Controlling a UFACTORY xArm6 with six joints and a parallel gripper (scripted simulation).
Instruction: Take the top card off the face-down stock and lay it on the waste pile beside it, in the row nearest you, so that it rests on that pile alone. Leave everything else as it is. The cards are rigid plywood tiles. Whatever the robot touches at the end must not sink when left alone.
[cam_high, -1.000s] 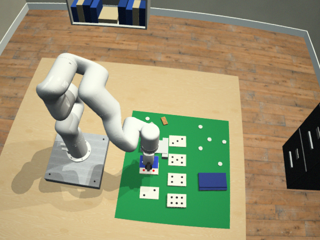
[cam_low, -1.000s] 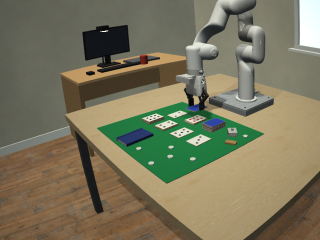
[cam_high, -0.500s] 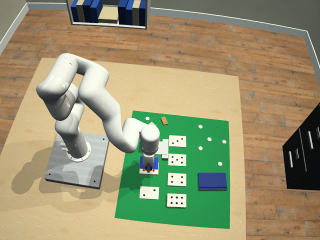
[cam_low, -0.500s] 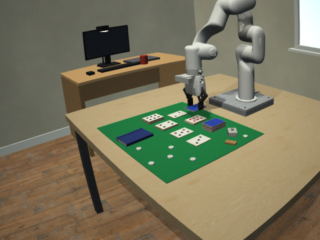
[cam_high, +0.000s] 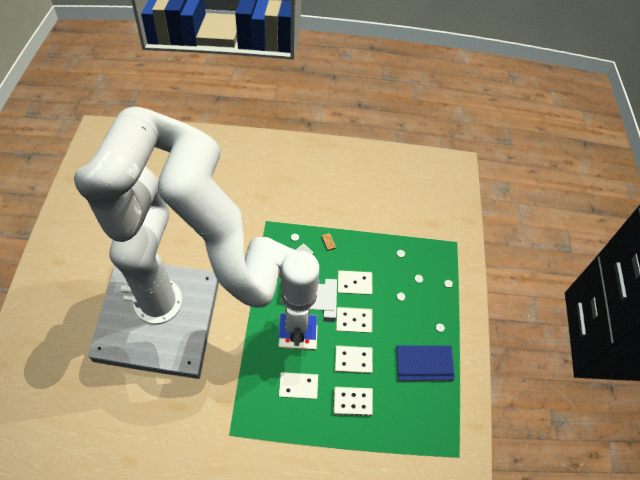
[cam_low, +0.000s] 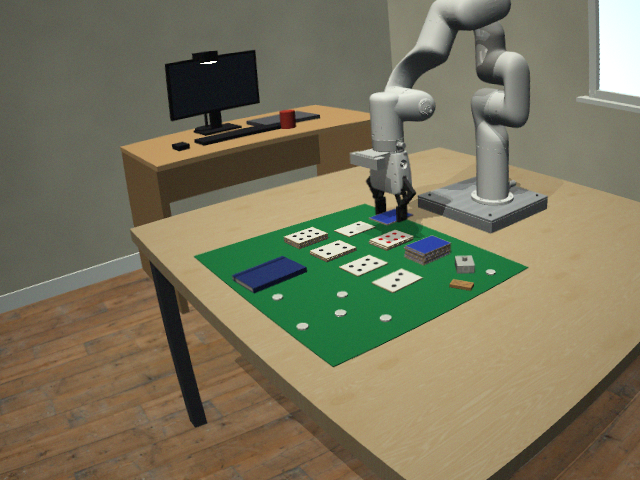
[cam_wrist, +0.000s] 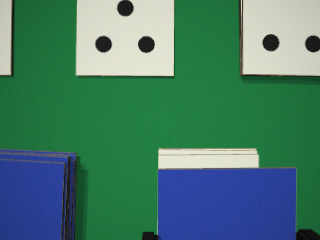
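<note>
The two-pip card is 130 mm to the right of my hand, 80 mm below it and 10 mm ahead of it. The rest, counted from my hand: grey knobbed block (230 mm to the left, 60 mm below, 10 mm behind); then green mat (140 mm ahead, 90 mm below, 30 mm to the left); then blue book (320 mm ahead, 70 mm below, 50 mm to the right).
</note>
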